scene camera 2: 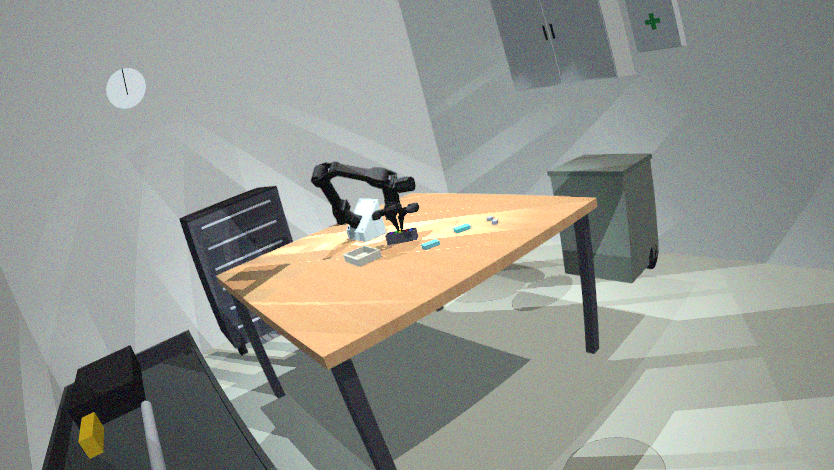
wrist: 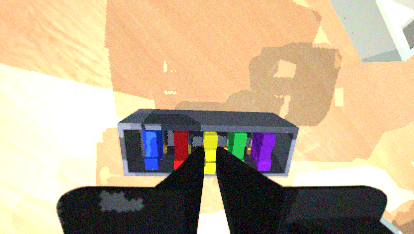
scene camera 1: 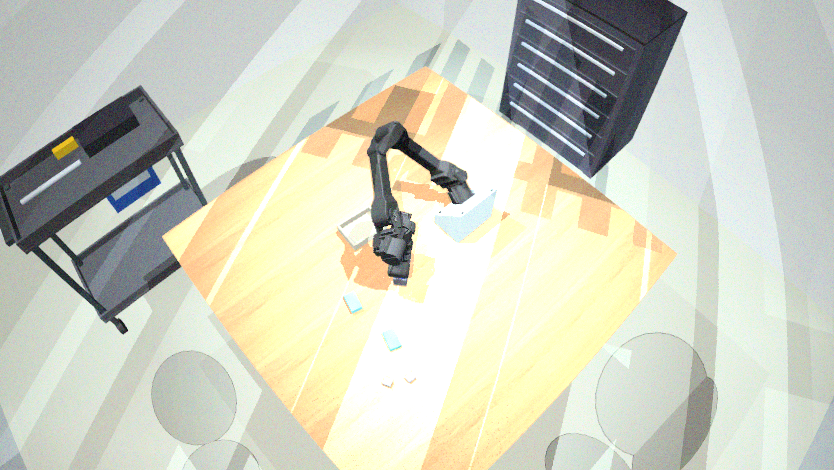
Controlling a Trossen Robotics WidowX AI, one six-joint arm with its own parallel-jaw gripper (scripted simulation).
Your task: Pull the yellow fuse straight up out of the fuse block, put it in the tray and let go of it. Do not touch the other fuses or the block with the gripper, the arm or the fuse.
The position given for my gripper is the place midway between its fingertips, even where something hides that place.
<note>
In view: my gripper (scene camera 2: 400, 231), a light grey tray (scene camera 1: 358, 229) and a purple fuse (wrist: 262, 143).
My gripper also shows in the wrist view (wrist: 209, 152).
</note>
